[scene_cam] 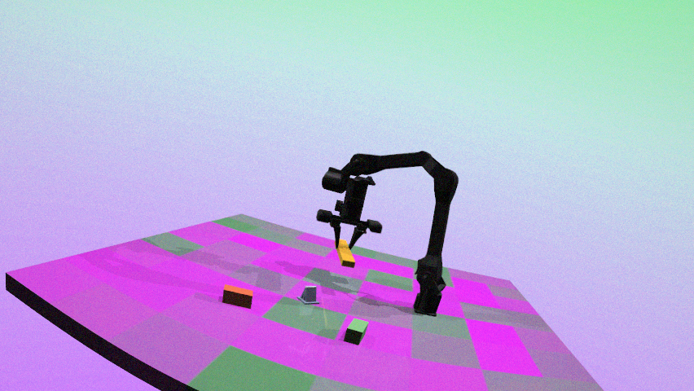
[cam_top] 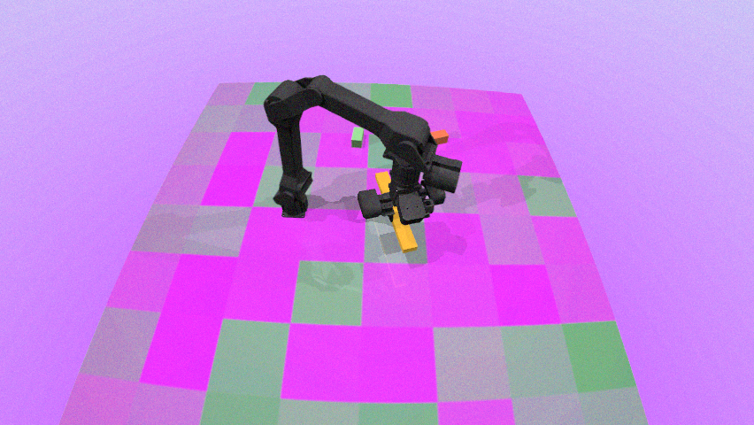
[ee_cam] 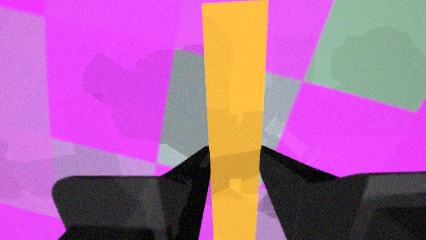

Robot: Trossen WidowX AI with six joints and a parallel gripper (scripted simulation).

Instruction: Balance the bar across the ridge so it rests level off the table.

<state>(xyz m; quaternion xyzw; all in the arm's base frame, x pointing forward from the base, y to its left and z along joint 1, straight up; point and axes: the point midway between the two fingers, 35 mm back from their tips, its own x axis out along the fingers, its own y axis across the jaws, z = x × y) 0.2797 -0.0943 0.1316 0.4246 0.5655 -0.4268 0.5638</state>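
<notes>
Now: the bar 10 mm behind my gripper tip and 30 mm to the left of it. Round my gripper tip: orange block (150 mm ahead, 400 mm to the left, 80 mm below); green block (120 mm behind, 380 mm to the left, 80 mm below).
</notes>
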